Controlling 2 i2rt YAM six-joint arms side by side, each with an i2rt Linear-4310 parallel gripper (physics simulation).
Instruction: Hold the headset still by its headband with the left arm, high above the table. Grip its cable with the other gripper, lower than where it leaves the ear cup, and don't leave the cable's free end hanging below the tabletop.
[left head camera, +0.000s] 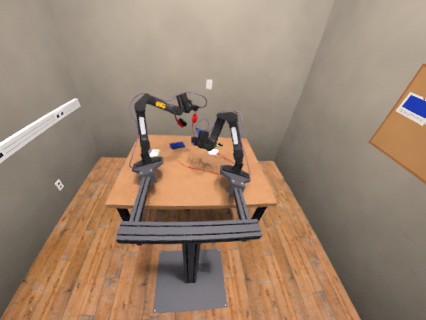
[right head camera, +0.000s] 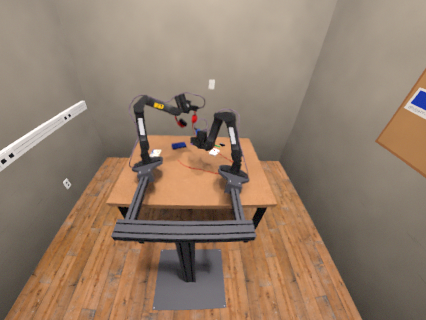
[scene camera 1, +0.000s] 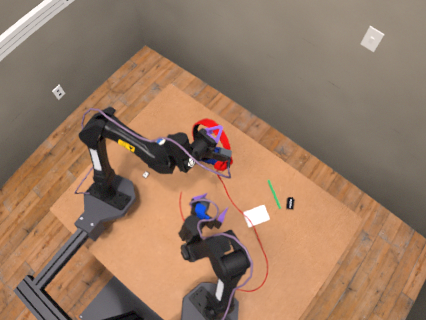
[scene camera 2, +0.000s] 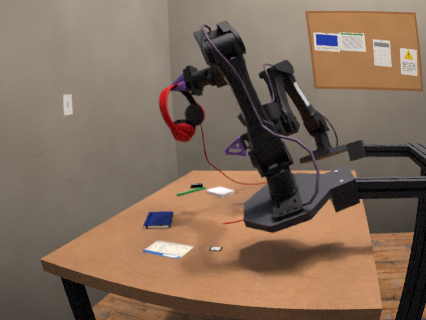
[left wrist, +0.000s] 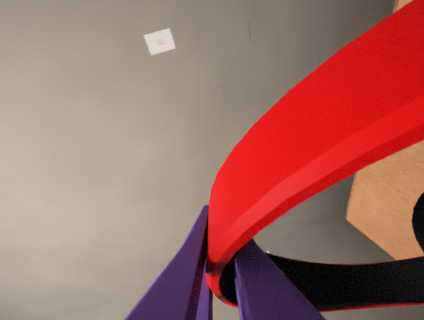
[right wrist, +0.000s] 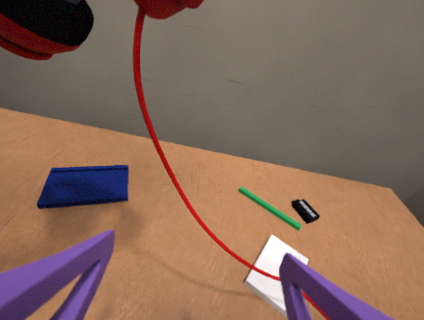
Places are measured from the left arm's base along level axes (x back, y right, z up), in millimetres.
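Pixels of known places: left gripper, fingertip midpoint: (scene camera 1: 221, 127) (left wrist: 218, 211); right gripper, fingertip midpoint: (scene camera 1: 217, 200) (scene camera 2: 228, 149) (right wrist: 200, 251); left arm's base at its link origin: (left head camera: 147, 162) (right head camera: 147, 162) (scene camera 1: 108, 195) (scene camera 2: 285, 196); right arm's base at its link origin: (left head camera: 235, 172) (right head camera: 233, 172) (scene camera 1: 211, 312).
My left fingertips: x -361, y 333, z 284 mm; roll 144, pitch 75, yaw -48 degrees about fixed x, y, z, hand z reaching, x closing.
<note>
For each thing: its middle in the pictures, then the offset to it from my left fingertips. "spot": a spot on its surface instead. Level surfaces: height alone.
- red headset at the middle of its body: (left wrist: 414, 238) (scene camera 2: 180, 110) (scene camera 1: 211, 143) (left head camera: 185, 115) (right head camera: 185, 115) dx +37, dy -20, dz -77 mm
- headband at a spot on its surface: (left wrist: 310, 115) spot: dx +50, dy +50, dz -22 mm
- end at a spot on its surface: (scene camera 2: 226, 223) (scene camera 1: 180, 194) spot: dx +178, dy -107, dz -438 mm
- table at its surface level: dz -440 mm
- blue notebook at the middle of its body: (right wrist: 89, 184) (scene camera 2: 158, 219) (left head camera: 177, 145) (right head camera: 178, 145) dx -57, dy -86, dz -434 mm
- white box at the middle of its body: (right wrist: 278, 271) (scene camera 2: 220, 192) (scene camera 1: 256, 216) dx +108, dy +242, dz -433 mm
- green stick at the middle of its body: (right wrist: 268, 207) (scene camera 2: 191, 191) (scene camera 1: 274, 194) dx -22, dy +270, dz -435 mm
- small black item at the middle of its body: (right wrist: 304, 209) (scene camera 1: 290, 203) dx -17, dy +355, dz -433 mm
- map-like card at the middle of its body: (scene camera 2: 168, 249) dx +41, dy -310, dz -440 mm
- small card at the middle of its body: (scene camera 2: 216, 248) dx +174, dy -299, dz -439 mm
The red headset (scene camera 2: 165, 107) (scene camera 1: 205, 121) hangs high above the table, its black-padded ear cups low. My left gripper (left wrist: 218, 211) (scene camera 2: 178, 84) is shut on the headband (left wrist: 310, 115). The red cable (right wrist: 172, 176) (scene camera 2: 203, 142) (scene camera 1: 260, 242) drops from an ear cup, curves down past the white box and lies on the tabletop. One end (scene camera 1: 180, 193) (scene camera 2: 226, 223) shows on the table. My right gripper (right wrist: 200, 251) (scene camera 1: 215, 204) is open, with nothing between its fingers, above the table and lower than the ear cups. In the right wrist view the cable passes behind the right-hand finger.
On the table (scene camera 2: 320, 280) lie a blue notebook (scene camera 2: 158, 220) (right wrist: 85, 186), a white box (right wrist: 272, 257) (scene camera 1: 257, 215), a green stick (right wrist: 270, 208) (scene camera 1: 274, 194), a small black item (right wrist: 305, 211) (scene camera 1: 290, 203), a map-like card (scene camera 2: 168, 249) and a small card (scene camera 2: 216, 248). A wall stands behind the table.
</note>
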